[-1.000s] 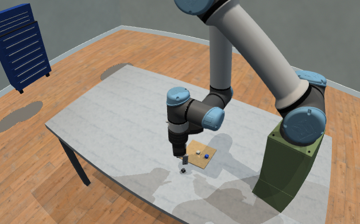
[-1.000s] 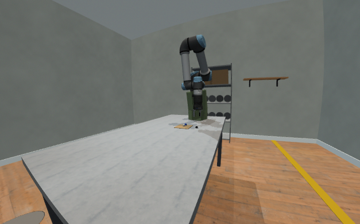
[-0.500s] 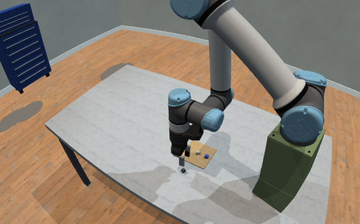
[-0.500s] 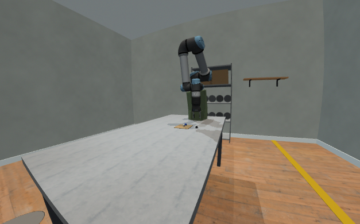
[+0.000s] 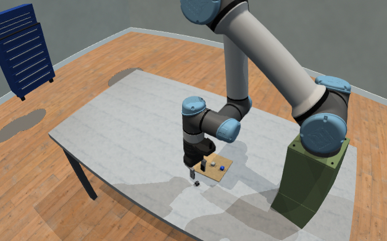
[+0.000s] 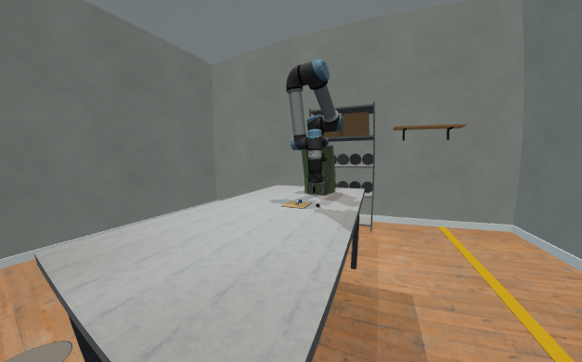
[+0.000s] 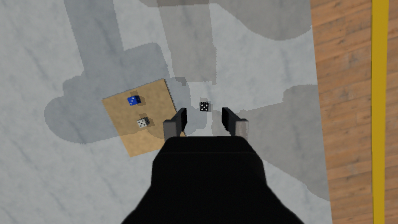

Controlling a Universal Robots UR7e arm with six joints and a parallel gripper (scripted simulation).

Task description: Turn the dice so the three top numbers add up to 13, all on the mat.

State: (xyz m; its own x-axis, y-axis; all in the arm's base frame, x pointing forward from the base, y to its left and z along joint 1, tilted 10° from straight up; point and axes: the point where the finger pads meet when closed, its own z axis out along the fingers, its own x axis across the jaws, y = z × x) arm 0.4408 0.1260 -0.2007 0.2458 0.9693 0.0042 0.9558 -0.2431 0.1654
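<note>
My hand is 9 cm above the black die. Also, from my hand: blue die: 13 cm to the right, 8 cm below, 5 cm behind; tan mat: 13 cm to the right, 9 cm below; white die: 13 cm to the right, 8 cm below.
</note>
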